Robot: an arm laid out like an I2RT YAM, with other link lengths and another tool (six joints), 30 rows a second.
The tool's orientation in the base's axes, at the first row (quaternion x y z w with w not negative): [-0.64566 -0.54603 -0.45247 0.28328]
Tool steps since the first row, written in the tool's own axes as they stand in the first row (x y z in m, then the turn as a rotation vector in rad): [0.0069 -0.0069 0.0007 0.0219 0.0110 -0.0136]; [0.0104 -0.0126 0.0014 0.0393 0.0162 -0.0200]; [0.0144 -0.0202 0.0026 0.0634 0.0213 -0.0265]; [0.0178 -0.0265 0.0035 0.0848 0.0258 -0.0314]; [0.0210 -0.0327 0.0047 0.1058 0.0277 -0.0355]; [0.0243 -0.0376 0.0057 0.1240 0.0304 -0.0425]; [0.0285 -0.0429 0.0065 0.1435 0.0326 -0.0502]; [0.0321 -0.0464 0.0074 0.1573 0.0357 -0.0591]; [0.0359 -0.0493 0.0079 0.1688 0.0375 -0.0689]
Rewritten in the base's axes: [-0.0065 0.0054 0.0050 0.0067 -0.0045 0.0268]; [-0.0118 0.0089 0.0071 0.0099 -0.0035 0.0458]; [-0.0188 0.0136 0.0092 0.0128 0.0005 0.0708]; [-0.0246 0.0174 0.0110 0.0157 0.0048 0.0926]; [-0.0303 0.0214 0.0125 0.0163 0.0102 0.1134]; [-0.0347 0.0250 0.0144 0.0168 0.0117 0.1330]; [-0.0396 0.0288 0.0172 0.0167 0.0133 0.1540]; [-0.0428 0.0321 0.0195 0.0172 0.0111 0.1706]; [-0.0454 0.0349 0.0224 0.0161 0.0074 0.1853]
